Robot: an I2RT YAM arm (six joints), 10 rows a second.
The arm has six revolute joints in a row. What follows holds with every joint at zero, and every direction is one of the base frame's. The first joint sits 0.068 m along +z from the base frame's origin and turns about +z. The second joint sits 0.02 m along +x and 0.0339 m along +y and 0.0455 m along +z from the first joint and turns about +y. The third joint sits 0.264 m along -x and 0.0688 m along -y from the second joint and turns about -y. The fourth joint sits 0.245 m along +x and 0.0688 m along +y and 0.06 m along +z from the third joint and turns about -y. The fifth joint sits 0.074 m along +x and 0.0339 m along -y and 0.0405 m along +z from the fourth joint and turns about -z. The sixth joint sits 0.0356 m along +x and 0.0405 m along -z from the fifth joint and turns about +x. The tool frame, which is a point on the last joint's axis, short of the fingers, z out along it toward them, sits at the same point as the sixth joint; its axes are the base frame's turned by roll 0, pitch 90 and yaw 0 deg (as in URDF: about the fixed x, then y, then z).
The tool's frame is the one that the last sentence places.
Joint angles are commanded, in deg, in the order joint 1, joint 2, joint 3, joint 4, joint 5, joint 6. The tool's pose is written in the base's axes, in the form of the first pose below.
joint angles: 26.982 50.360 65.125 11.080 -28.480 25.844
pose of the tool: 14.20 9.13 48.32 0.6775 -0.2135 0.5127 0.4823
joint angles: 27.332 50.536 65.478 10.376 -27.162 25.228
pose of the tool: 14.26 9.20 48.36 0.6808 -0.2079 0.5163 0.4763
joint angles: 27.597 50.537 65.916 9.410 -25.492 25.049
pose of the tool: 14.26 9.18 48.46 0.6837 -0.1975 0.5213 0.4709
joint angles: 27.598 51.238 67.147 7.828 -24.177 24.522
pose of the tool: 14.51 9.23 48.71 0.6853 -0.1897 0.5295 0.4626
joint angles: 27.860 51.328 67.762 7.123 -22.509 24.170
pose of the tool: 14.48 9.20 48.92 0.6904 -0.1805 0.5318 0.4560
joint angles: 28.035 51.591 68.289 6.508 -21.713 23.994
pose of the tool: 14.55 9.24 49.04 0.6914 -0.1762 0.5347 0.4528
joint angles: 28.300 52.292 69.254 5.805 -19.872 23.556
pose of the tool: 14.79 9.34 49.28 0.6959 -0.1661 0.5389 0.4446
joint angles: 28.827 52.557 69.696 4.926 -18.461 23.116
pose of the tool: 14.86 9.46 49.31 0.6967 -0.1603 0.5442 0.4391
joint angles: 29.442 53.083 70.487 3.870 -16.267 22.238
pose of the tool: 15.02 9.62 49.44 0.7007 -0.1517 0.5503 0.4280
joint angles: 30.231 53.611 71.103 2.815 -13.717 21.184
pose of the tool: 15.20 9.83 49.46 0.7046 -0.1424 0.5578 0.4149
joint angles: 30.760 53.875 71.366 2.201 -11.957 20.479
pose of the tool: 15.30 9.97 49.43 0.7073 -0.1361 0.5627 0.4057
